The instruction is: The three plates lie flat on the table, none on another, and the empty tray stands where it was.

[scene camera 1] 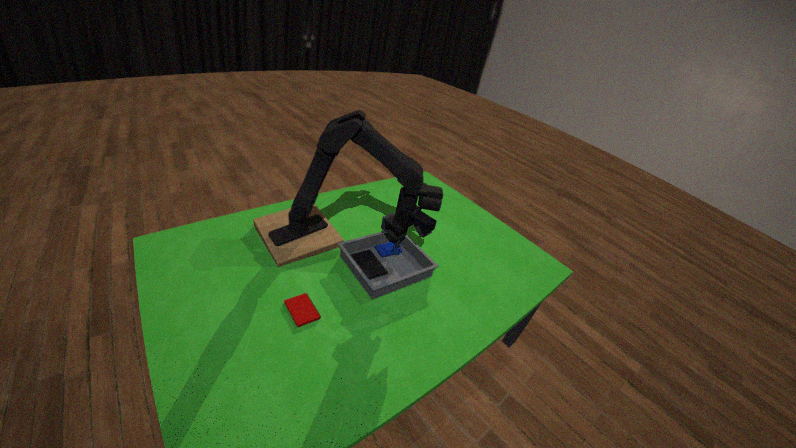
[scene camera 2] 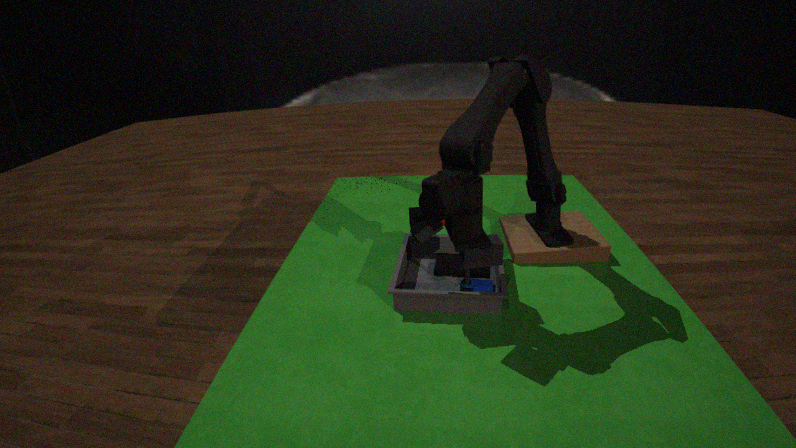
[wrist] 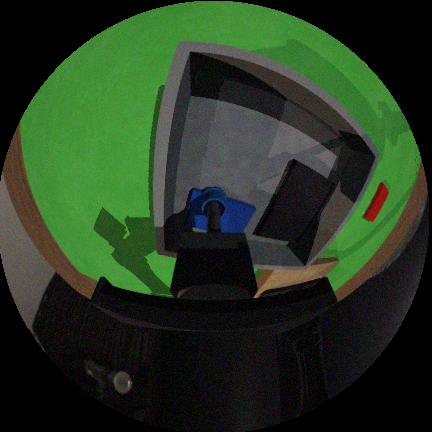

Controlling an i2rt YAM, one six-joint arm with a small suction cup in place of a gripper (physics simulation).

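Pixels of known places: end effector, tool point: [scene camera 1: 395, 253] [wrist: 213, 195]; arm's base, origin of the base link: [scene camera 1: 298, 230] [scene camera 2: 547, 229] [wrist: 291, 289].
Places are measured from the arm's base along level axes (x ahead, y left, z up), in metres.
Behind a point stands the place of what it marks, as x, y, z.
The grey tray [scene camera 1: 403, 281] @(0.378, 0.144, 0.000) [scene camera 2: 445, 303] @(0.296, 0.280, -0.007) [wrist: 163, 150] @(0.309, 0.278, 0.021) stands on the green table. A blue plate [scene camera 1: 384, 249] @(0.219, 0.209, -0.017) [scene camera 2: 482, 286] @(0.212, 0.214, -0.017) [wrist: 237, 216] @(0.224, 0.202, -0.017) lies flat inside it, low near a wall. A black plate [scene camera 1: 369, 264] @(0.250, 0.117, -0.017) [wrist: 294, 200] @(0.257, 0.129, -0.017) also lies in the tray, beside the blue one and apart from it. A red plate [scene camera 1: 302, 309] @(0.293, -0.152, -0.019) [wrist: 376, 202] @(0.291, -0.133, -0.019) lies flat on the table outside the tray. My suction cup [scene camera 1: 397, 248] [scene camera 2: 466, 283] @(0.249, 0.236, -0.022) [wrist: 213, 198] is down in the tray, against the blue plate's top close to one edge. The arm partly hides the plates in scene camera 2.
The arm's wooden base board [scene camera 1: 278, 253] @(0.063, -0.108, -0.010) [scene camera 2: 562, 256] @(0.001, 0.118, -0.012) [wrist: 295, 274] @(0.085, 0.038, -0.003) is on the table close beside the tray. The tray's raised walls surround the cup. The green table [scene camera 1: 473, 311] @(0.578, 0.260, -0.029) [scene camera 2: 334, 378] @(0.492, 0.448, -0.029) has open edges above the wooden floor.
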